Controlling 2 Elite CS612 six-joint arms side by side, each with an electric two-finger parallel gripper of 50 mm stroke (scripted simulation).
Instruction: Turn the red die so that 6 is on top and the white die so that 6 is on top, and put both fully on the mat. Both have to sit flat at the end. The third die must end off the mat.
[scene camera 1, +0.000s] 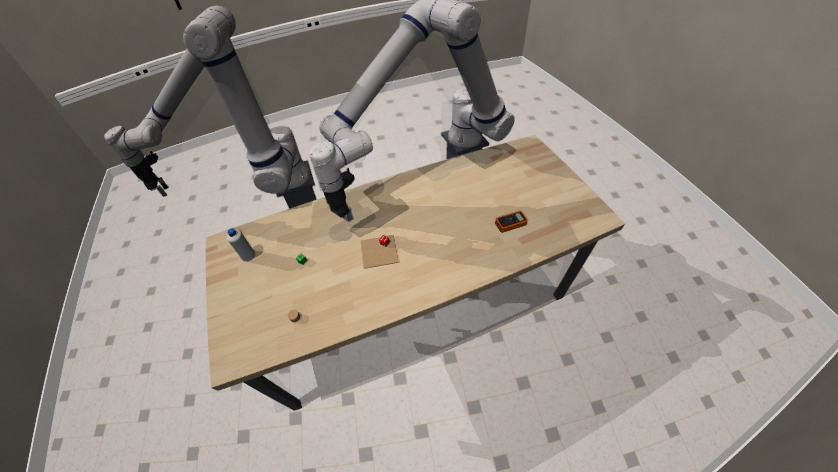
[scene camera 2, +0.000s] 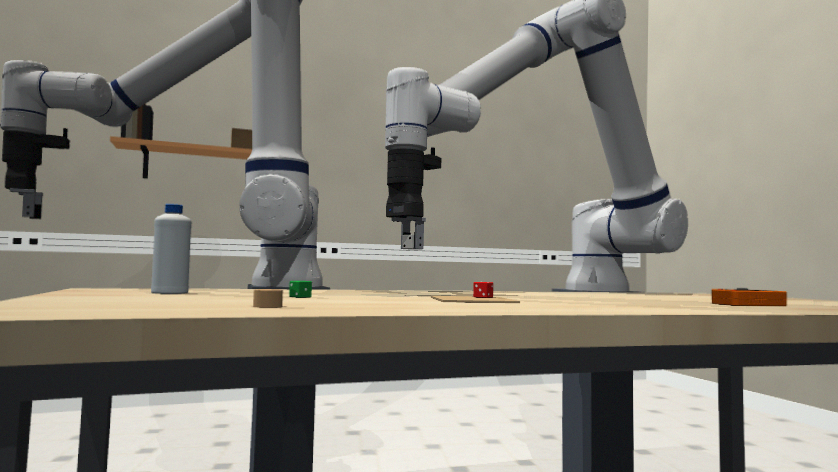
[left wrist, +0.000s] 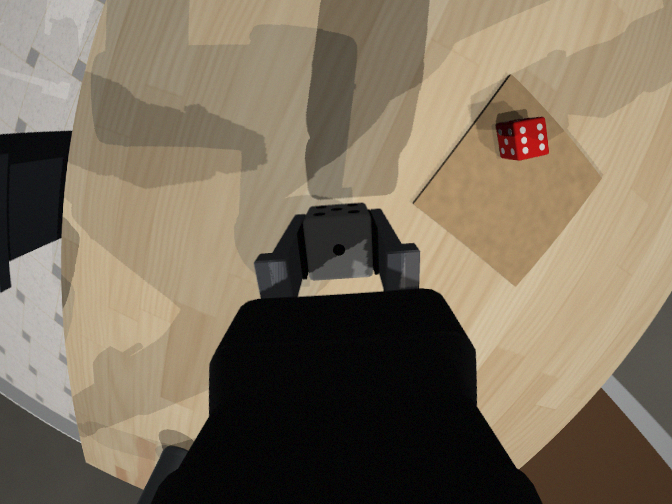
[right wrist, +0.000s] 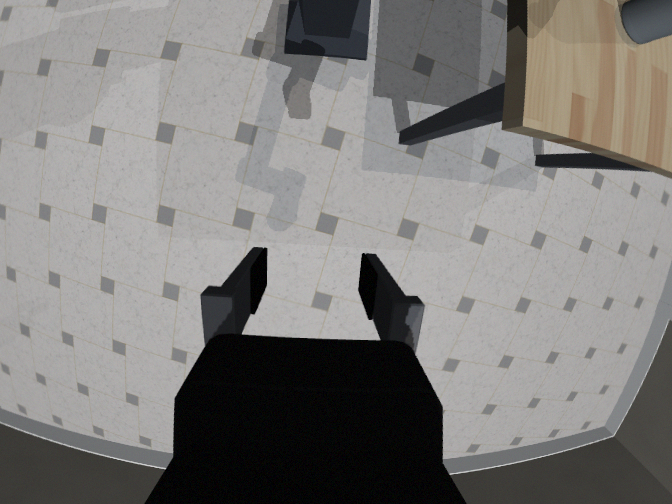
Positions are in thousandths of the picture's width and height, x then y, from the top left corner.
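Scene camera 2 shows my left gripper (scene camera 2: 492, 529) and my right gripper (scene camera 2: 38, 461), along with an orange multimeter (scene camera 2: 885, 628) and a grey bottle (scene camera 2: 206, 499). In scene camera 1 there's a brown mat (scene camera 1: 447, 539). The left wrist view has that mat too (left wrist: 758, 422), plus a red die (left wrist: 776, 277) and my left gripper (left wrist: 505, 459). As for the right wrist view, my right gripper (right wrist: 467, 535) is in it. The red die is out of frame in the right wrist view, and the brown mat is out of frame in the right wrist view as well.
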